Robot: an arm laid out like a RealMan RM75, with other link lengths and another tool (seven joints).
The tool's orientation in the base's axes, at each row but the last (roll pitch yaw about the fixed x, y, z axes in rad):
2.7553, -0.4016, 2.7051
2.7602, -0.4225, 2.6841
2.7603, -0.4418, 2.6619
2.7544, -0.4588, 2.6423
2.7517, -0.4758, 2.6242
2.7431, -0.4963, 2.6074
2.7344, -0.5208, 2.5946
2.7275, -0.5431, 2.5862
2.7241, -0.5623, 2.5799
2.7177, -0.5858, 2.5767
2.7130, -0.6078, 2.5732
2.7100, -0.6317, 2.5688
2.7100, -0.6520, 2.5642
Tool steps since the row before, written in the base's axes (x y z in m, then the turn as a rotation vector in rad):
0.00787, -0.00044, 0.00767, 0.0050, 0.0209, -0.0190
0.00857, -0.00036, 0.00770, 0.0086, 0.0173, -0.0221
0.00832, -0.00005, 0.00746, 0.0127, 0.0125, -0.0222
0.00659, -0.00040, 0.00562, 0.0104, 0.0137, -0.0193
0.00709, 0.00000, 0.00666, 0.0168, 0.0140, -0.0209
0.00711, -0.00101, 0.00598, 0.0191, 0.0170, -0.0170
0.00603, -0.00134, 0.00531, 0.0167, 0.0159, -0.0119
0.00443, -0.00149, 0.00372, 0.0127, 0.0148, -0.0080
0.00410, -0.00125, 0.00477, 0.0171, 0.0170, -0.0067
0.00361, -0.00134, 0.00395, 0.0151, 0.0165, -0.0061
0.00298, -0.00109, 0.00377, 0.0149, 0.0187, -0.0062
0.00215, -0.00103, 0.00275, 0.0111, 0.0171, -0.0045
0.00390, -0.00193, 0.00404, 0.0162, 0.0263, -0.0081
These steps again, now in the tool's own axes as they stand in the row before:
-0.00374, 0.00645, -0.00809, -0.0035, 0.0123, 0.0257
-0.00400, 0.00703, -0.00822, -0.0091, 0.0104, 0.0259
-0.00350, 0.00721, -0.00779, -0.0145, 0.0091, 0.0228
-0.00287, 0.00550, -0.00606, -0.0109, 0.0096, 0.0214
-0.00243, 0.00657, -0.00675, -0.0164, 0.0132, 0.0217
-0.00299, 0.00580, -0.00669, -0.0149, 0.0181, 0.0198
-0.00243, 0.00481, -0.00611, -0.0111, 0.0175, 0.0156
-0.00197, 0.00321, -0.00464, -0.0067, 0.0155, 0.0126
-0.00096, 0.00356, -0.00525, -0.0082, 0.0204, 0.0121
-0.00095, 0.00294, -0.00457, -0.0066, 0.0189, 0.0117
-0.00039, 0.00264, -0.00414, -0.0056, 0.0201, 0.0132
-0.00028, 0.00178, -0.00316, -0.0027, 0.0170, 0.0118
-0.00098, 0.00290, -0.00508, -0.0043, 0.0252, 0.0192

